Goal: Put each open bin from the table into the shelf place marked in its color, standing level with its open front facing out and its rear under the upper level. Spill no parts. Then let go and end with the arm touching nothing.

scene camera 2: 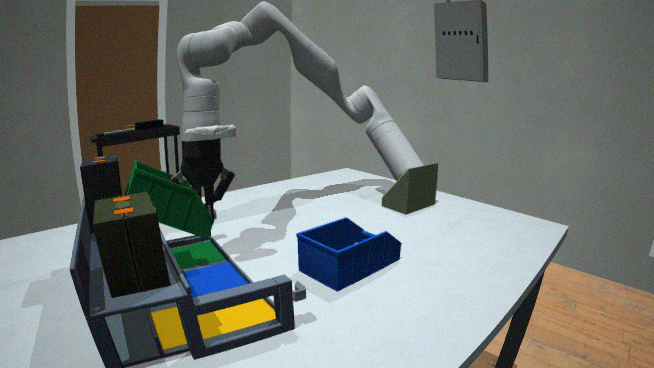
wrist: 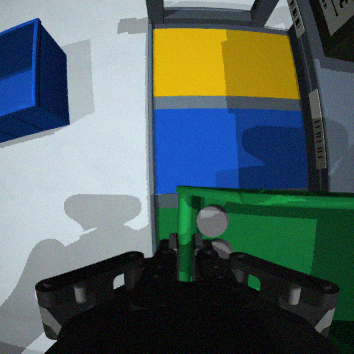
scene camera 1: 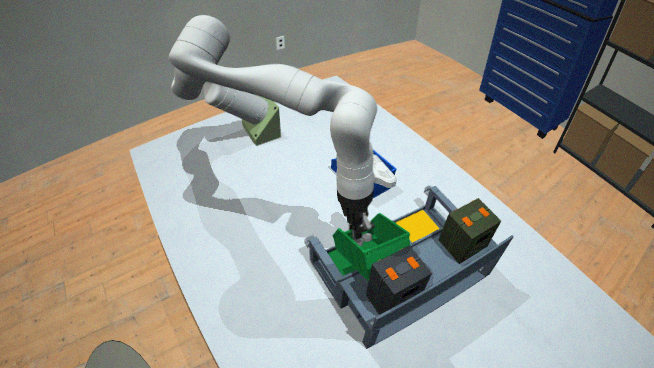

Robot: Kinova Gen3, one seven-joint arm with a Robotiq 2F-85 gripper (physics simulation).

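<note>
My gripper is shut on the front wall of the green bin. The bin is steeply tilted, its gripped front low and its rear raised beside the dark grey case; rear contact is unclear. Two round grey parts lie inside near the gripped wall. The bin hangs above the green place, partly hiding it. The blue bin stands level on the table, partly hidden by the arm in scene camera 1. The blue place holds no bin.
The grey shelf carries a dark grey case and an olive case on its upper level. Its yellow place holds no bin. Side frames rise at both ends.
</note>
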